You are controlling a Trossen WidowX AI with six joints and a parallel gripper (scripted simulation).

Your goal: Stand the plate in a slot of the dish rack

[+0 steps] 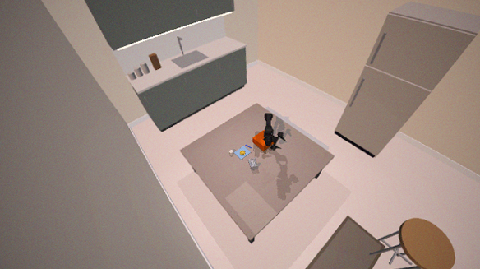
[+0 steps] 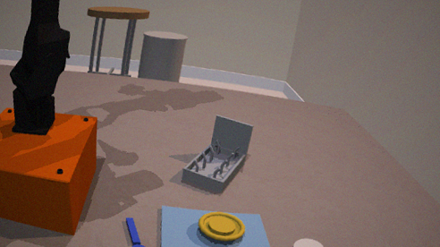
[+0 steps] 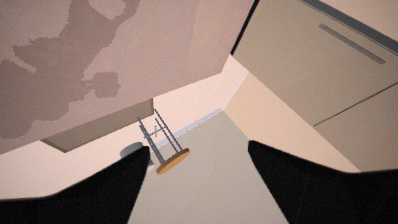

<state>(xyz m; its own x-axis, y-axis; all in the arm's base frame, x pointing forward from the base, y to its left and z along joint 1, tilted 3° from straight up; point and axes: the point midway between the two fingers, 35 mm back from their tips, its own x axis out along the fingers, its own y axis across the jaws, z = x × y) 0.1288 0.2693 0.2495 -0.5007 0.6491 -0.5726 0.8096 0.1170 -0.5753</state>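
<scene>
My gripper tip is now 200 mm short of the yellow plate, 390 mm to the left of it and 320 mm above it. Also, from my gripper tip: blue spoon (80 mm ahead, 420 mm to the right, 330 mm below); light blue mat (190 mm ahead, 400 mm to the right, 330 mm below); dish rack (220 mm ahead, 200 mm to the right, 310 mm below).
</scene>
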